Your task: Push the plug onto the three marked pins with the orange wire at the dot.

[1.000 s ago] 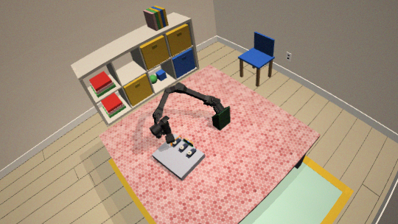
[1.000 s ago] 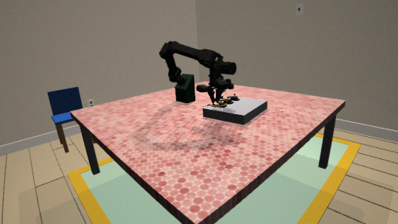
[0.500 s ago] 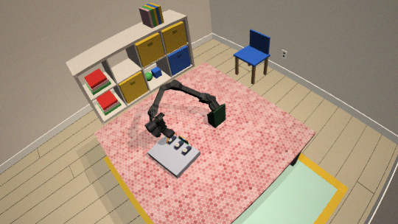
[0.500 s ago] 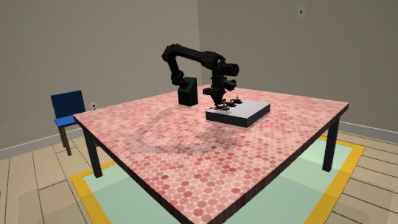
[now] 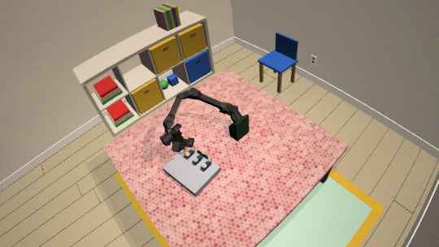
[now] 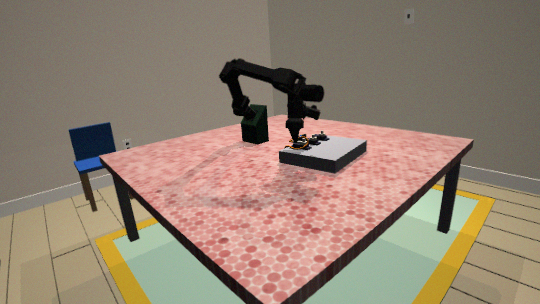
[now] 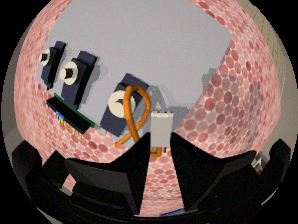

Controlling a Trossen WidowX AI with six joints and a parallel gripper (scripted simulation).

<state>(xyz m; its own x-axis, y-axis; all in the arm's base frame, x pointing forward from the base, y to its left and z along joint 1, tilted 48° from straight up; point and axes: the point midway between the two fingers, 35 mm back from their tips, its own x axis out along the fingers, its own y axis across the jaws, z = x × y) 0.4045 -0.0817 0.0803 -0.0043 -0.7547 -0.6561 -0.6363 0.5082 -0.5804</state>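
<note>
The blue band is 80 mm behind my gripper tip, 120 mm to the left of it and 10 mm below it. From my gripper tip the other things lie so: servo: 30 mm behind, 120 mm to the left, 40 mm below; grey printed holder: 80 mm ahead, 140 mm to the left, 60 mm below.
</note>
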